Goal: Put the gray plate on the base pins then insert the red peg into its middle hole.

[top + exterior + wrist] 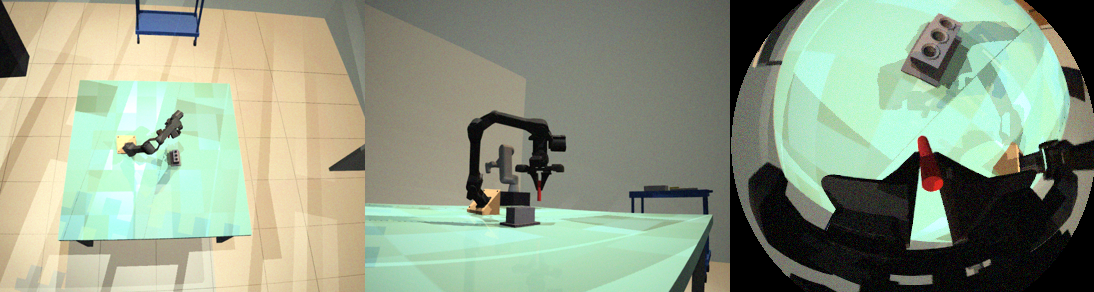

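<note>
Right now my gripper tip is 140 mm to the left of the gray plate, 70 mm above it and 40 mm short of it. Also, from my gripper tip: red peg right at my gripper tip; base 140 mm to the right, 110 mm below, 40 mm ahead.
</note>
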